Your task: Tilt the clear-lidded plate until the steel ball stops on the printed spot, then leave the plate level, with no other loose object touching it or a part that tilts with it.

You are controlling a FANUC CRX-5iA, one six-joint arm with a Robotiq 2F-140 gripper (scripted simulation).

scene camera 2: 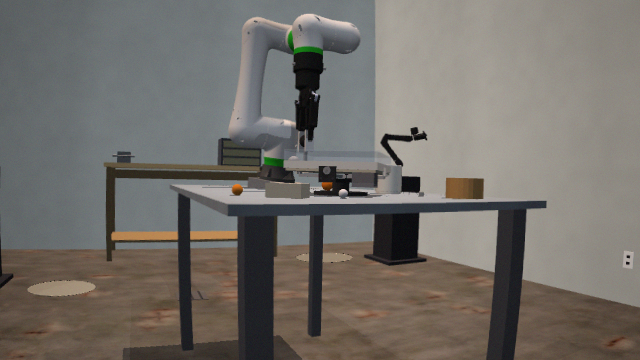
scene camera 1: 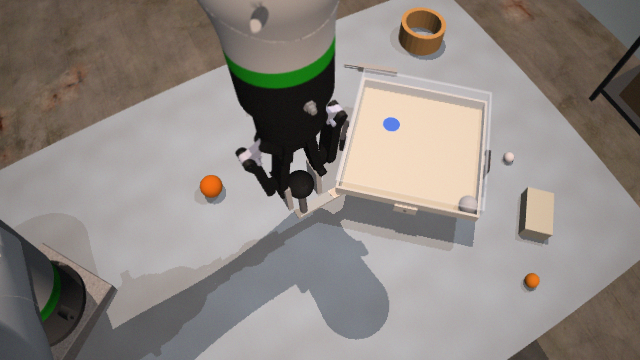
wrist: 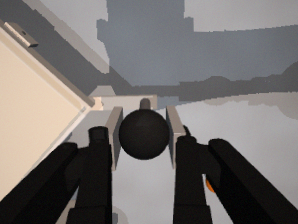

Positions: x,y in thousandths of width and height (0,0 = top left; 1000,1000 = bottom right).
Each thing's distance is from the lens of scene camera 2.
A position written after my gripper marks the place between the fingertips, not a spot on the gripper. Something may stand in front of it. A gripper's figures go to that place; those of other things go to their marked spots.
my gripper (scene camera 2: 477,424): 1.28 m
clear-lidded plate (scene camera 2: 571,460): 0.95 m
